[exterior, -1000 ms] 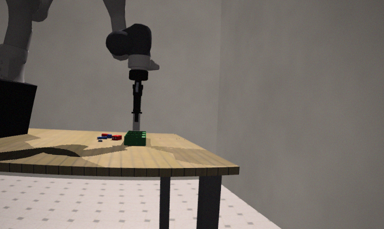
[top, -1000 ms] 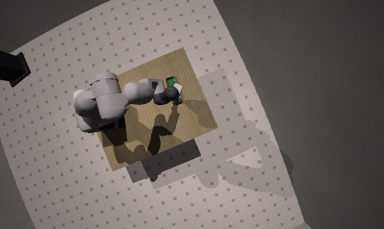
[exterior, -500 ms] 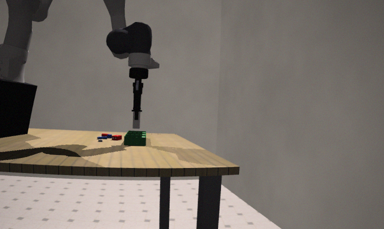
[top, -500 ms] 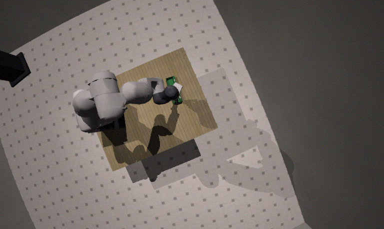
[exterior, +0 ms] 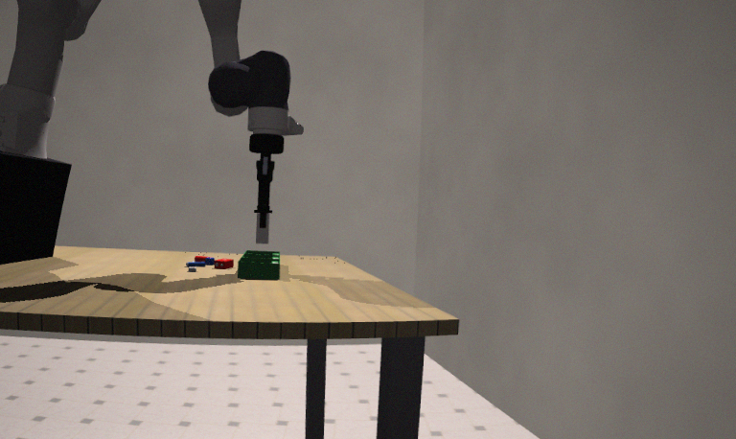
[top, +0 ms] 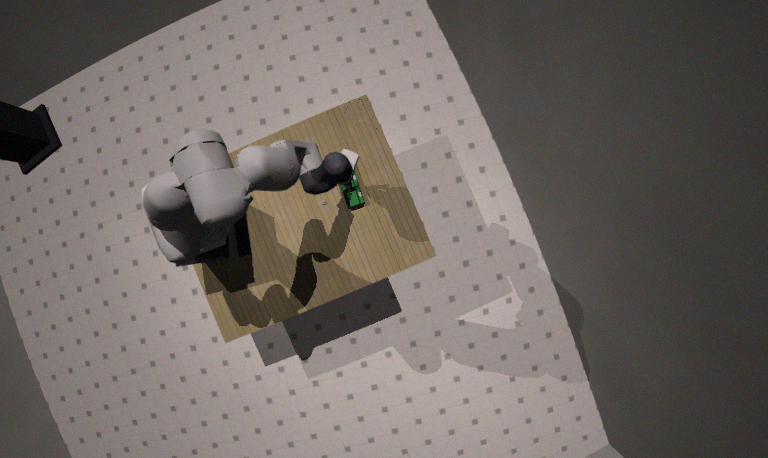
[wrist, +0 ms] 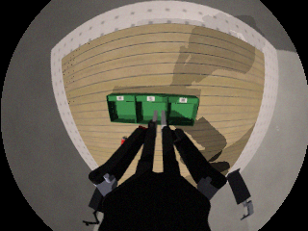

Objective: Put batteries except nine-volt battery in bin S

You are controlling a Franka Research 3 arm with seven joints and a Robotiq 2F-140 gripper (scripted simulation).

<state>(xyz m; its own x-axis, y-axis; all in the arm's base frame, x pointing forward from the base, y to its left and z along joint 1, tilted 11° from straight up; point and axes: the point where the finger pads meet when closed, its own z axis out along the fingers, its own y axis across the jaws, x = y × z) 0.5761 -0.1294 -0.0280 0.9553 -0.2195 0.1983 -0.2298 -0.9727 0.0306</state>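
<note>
The green bin row is 8 cm below my hand and 2 cm to the left of it. From my hand the other things lie so: grey button cell (15 cm behind, 9 cm below); then red block-shaped battery (9 cm below, 8 cm behind, 6 cm to the left); then blue battery (14 cm behind, 9 cm below, 8 cm to the left).
</note>
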